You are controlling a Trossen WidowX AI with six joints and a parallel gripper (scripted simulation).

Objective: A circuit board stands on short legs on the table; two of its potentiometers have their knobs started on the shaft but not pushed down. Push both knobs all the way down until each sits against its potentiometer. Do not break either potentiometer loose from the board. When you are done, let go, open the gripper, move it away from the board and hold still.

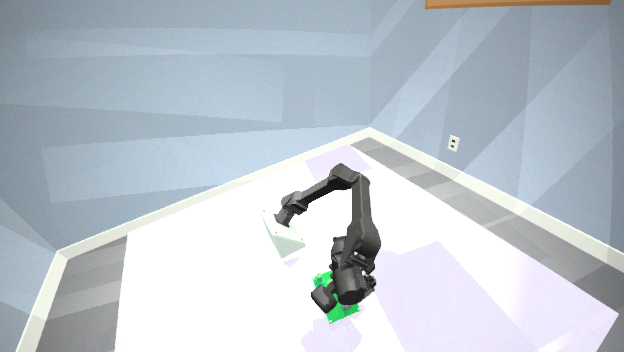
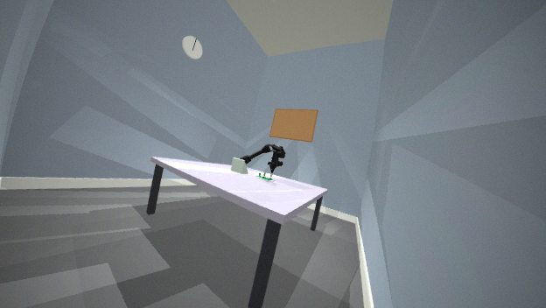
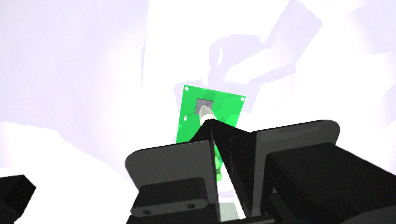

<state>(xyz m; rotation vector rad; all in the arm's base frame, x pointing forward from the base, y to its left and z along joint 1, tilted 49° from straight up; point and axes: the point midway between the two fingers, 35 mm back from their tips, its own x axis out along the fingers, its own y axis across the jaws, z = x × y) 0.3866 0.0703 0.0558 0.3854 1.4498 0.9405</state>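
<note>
Right now my gripper tip is 30 mm above the potentiometer knob.
</note>
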